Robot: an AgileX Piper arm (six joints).
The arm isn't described. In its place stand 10 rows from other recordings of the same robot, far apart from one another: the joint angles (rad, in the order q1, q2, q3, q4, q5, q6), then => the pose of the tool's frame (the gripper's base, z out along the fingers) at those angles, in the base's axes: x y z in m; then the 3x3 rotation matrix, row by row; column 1 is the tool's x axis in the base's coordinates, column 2 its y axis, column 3 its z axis.
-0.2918, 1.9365, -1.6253, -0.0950, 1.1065, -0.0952 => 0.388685, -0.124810, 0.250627; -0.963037, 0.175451, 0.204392; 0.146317, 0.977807, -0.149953; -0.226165, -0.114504, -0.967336
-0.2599, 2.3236, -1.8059, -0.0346, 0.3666, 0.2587 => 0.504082, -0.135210, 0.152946; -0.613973, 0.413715, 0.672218; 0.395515, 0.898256, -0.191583; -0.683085, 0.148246, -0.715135
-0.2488, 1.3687, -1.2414, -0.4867, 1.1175, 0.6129 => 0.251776, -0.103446, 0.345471; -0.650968, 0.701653, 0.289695; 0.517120, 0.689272, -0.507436; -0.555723, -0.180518, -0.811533
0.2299, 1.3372, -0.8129, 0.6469, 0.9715, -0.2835 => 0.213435, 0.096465, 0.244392; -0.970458, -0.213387, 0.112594; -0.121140, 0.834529, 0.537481; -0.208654, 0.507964, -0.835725
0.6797, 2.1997, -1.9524, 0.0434, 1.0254, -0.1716 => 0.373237, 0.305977, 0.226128; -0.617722, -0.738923, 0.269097; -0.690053, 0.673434, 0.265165; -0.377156, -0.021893, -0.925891
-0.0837, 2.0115, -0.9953, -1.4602, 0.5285, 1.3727 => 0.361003, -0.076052, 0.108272; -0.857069, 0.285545, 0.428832; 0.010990, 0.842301, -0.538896; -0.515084, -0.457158, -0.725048
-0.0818, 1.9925, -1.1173, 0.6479, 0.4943, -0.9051 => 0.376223, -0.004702, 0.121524; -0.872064, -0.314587, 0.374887; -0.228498, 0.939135, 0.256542; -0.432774, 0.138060, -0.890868
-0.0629, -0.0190, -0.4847, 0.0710, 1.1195, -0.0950 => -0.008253, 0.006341, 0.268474; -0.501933, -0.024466, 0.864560; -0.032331, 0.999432, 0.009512; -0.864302, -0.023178, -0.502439
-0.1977, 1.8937, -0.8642, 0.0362, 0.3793, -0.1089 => 0.308026, -0.060459, 0.100468; -0.962013, 0.121153, 0.244649; 0.116020, 0.992618, -0.035340; -0.247125, -0.005613, -0.968967
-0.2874, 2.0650, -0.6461, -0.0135, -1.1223, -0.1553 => 0.324159, -0.094662, 0.095967; -0.240442, 0.236512, 0.941408; -0.096237, 0.959274, -0.265580; -0.965881, -0.154455, -0.207889
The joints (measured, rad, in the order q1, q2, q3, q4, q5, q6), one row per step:
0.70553 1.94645 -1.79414 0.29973 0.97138 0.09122
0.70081 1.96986 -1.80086 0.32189 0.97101 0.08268
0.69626 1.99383 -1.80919 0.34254 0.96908 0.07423
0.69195 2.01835 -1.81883 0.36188 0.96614 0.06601
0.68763 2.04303 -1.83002 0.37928 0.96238 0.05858
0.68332 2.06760 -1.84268 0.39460 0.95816 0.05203
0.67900 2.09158 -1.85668 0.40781 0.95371 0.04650
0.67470 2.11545 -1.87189 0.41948 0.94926 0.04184
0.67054 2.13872 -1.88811 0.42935 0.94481 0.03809
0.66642 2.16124 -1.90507 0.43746 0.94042 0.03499
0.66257 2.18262 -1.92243 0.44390 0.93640 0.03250
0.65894 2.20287 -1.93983 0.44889 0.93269 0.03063
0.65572 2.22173 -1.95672 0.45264 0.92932 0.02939
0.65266 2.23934 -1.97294 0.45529 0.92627 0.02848
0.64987 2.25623 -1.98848 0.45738 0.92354 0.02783
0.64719 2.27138 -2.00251 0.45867 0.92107 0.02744
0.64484 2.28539 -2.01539 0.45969 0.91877 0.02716
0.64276 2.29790 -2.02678 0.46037 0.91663 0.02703
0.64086 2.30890 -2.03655 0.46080 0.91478 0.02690
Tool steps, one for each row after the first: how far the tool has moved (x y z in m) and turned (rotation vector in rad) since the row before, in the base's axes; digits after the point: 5 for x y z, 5 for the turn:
0.00395 0.00270 -0.00778 0.00439 0.02231 0.00059
0.00418 0.00274 -0.00761 0.00509 0.01935 -0.00003
0.00432 0.00277 -0.00756 0.00539 0.01722 -0.00054
0.00451 0.00266 -0.00731 0.00553 0.01464 -0.00159
0.00465 0.00250 -0.00699 0.00543 0.01217 -0.00248
0.00472 0.00229 -0.00649 0.00538 0.00966 -0.00335
0.00479 0.00216 -0.00625 0.00519 0.00810 -0.00399
0.00477 0.00200 -0.00584 0.00496 0.00618 -0.00445
0.00475 0.00180 -0.00543 0.00460 0.00430 -0.00473
0.00457 0.00164 -0.00493 0.00416 0.00266 -0.00459
0.00438 0.00147 -0.00451 0.00369 0.00141 -0.00454
0.00406 0.00134 -0.00411 0.00318 0.00056 -0.00431
0.00383 0.00115 -0.00380 0.00256 -0.00014 -0.00411
0.00359 0.00107 -0.00373 0.00203 -0.00012 -0.00382
0.00327 0.00082 -0.00338 0.00145 -0.00044 -0.00367
0.00295 0.00075 -0.00320 0.00117 -0.00041 -0.00331
0.00261 0.00063 -0.00293 0.00085 -0.00041 -0.00303
0.00229 0.00048 -0.00267 0.00045 -0.00025 -0.00268

